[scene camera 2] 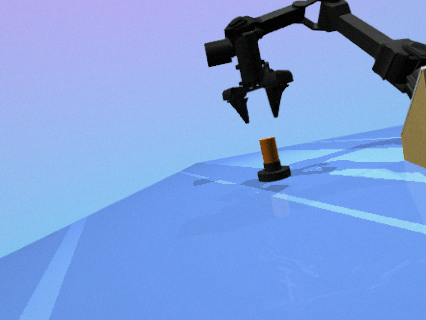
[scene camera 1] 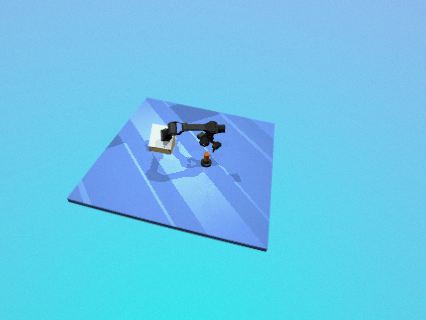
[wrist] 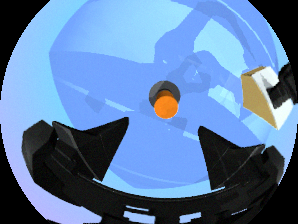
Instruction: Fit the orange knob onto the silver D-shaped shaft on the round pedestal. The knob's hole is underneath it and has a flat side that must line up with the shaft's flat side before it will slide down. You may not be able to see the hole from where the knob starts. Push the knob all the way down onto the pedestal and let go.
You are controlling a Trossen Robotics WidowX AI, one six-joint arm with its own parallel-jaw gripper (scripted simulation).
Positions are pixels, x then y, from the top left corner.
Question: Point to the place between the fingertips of the gripper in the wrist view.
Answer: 165,125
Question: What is the gripper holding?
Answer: Nothing.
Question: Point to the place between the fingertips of the gripper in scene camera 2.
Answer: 261,120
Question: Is the gripper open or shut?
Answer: Open.
